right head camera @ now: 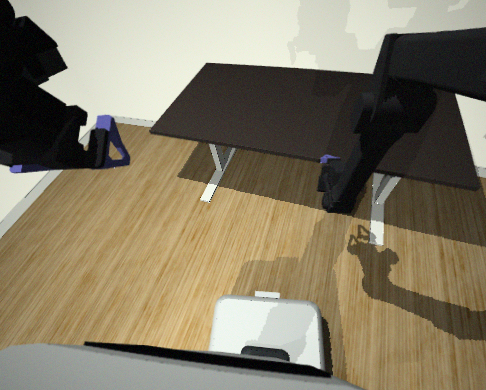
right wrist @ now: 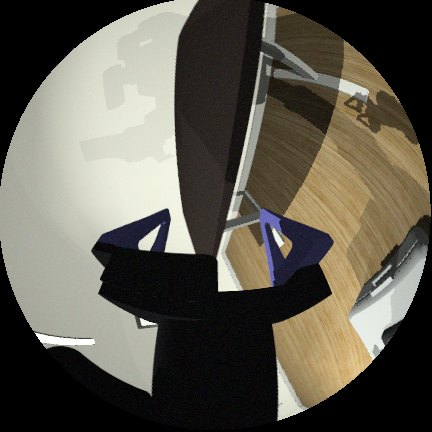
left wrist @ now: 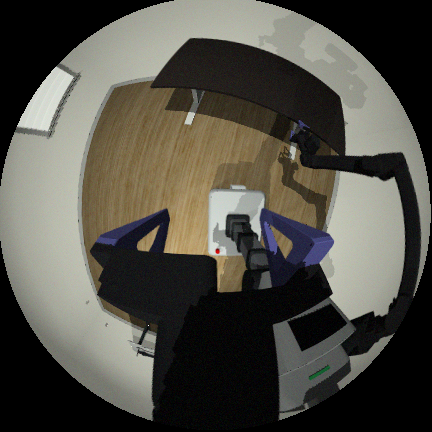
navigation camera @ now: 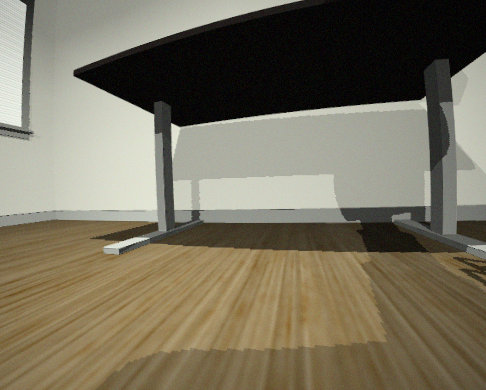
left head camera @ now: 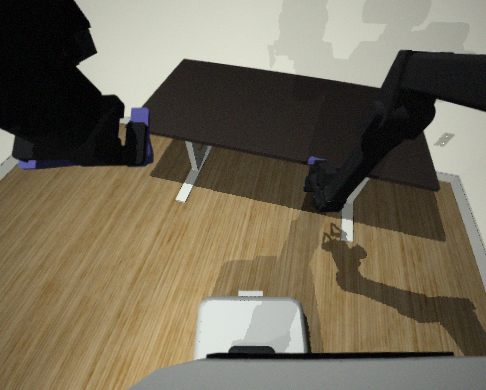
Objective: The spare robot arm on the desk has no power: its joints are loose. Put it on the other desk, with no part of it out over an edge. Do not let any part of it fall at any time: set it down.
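Frame: origin at the left arm's base, x ahead, y left, z up, level; millimetres.
Seen in the pictures: left gripper, fingertip midpoint: [right head camera: 100, 162] [left wrist: 214, 213] [left head camera: 118, 159]; right gripper, fingertip midpoint: [right head camera: 325, 166] [right wrist: 214, 212] [left wrist: 295, 125] [left head camera: 309, 167].
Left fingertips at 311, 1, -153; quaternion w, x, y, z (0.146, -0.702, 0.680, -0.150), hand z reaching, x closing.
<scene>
A point is followed by its place in that frame, as x, y, z.
The spare robot arm does not show in any view. A dark-topped desk [left head camera: 235, 105] {1229, -129, -690} [right head camera: 260, 105] {1226, -169, -690} [left wrist: 240, 70] {1165, -158, -690} [right wrist: 215, 100] {851, -586, -690} with light grey legs stands against the wall; the navigation camera shows the underside of this desk [navigation camera: 300, 60] {1063, -438, -715}. Which of the two desks it is, I cannot tell. My right gripper [left head camera: 312, 175] {730, -456, -639} [right head camera: 327, 173] {730, -456, -639} [right wrist: 214, 212] {730, -456, -639} is open and empty near the desk's front edge, and also shows in the left wrist view. My left gripper [left wrist: 214, 213] {311, 1, -153} is open and empty, held high to the left of the desk in the head views.
My white base [left head camera: 225, 320] {208, -102, -1150} [right head camera: 235, 320] {203, -79, -1150} [left wrist: 217, 200] {216, -45, -1150} stands in front of the desk on the wooden floor [left head camera: 125, 240] {715, 636, -1410} [navigation camera: 250, 300] {724, -222, -1410}. Desk legs [navigation camera: 164, 170] {1342, 195, -1074} [navigation camera: 442, 150] {1040, -963, -1065} reach down to feet on the floor. A window [left wrist: 47, 102] is in the wall.
</scene>
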